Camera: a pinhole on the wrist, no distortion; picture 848 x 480 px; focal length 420.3 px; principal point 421.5 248.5 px. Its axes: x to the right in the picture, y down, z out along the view. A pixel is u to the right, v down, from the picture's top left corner.
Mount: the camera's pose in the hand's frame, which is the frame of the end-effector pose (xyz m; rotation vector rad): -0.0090 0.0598 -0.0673 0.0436 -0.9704 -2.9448
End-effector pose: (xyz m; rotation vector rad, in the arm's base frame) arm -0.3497 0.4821 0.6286 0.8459 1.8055 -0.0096
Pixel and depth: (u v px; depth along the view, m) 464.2 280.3 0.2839
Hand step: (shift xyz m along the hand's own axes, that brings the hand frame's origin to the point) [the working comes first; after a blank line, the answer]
In the camera's frame: 0.0288 0.0215 0.2839

-0.0484 0.2097 0.1733
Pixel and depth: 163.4 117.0 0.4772
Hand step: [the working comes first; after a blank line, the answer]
In the camera's frame: -0.2930 -0.1493 0.4772

0.2604 0.4769 0.2316
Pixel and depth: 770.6 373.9 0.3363
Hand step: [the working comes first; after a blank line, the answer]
In the camera's frame: 0.2793 0.1003 0.3363

-0.2983 0.1656 0.2588
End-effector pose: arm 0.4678 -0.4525 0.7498 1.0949 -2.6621 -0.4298
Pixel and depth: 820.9 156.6 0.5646
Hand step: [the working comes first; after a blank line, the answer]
In the camera's frame: 0.5365 -0.1235 0.5646

-0.5708 0.4686 0.3056
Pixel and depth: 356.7 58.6 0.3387
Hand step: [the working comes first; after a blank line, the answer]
In the camera's frame: -0.0522 -0.1530 0.3387

0.0252 0.3863 0.1147
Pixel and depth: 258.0 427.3 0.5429
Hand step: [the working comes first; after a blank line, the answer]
In the camera's frame: -0.2112 0.2310 0.5429

0.1874 0.2065 0.5094
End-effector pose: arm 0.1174 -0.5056 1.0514 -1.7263 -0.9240 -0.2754
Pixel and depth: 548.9 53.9 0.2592
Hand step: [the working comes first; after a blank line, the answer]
In the camera's frame: 0.0786 -0.1200 0.2592

-0.1013 0.3063 0.0686
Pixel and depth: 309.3 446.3 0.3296
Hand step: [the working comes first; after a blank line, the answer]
In the camera's frame: -0.0880 0.1551 0.3296

0.0705 0.1350 0.2911
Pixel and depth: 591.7 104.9 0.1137
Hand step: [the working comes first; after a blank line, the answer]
In the camera's frame: 0.0460 -0.0388 0.1137

-0.0606 0.1563 0.0003
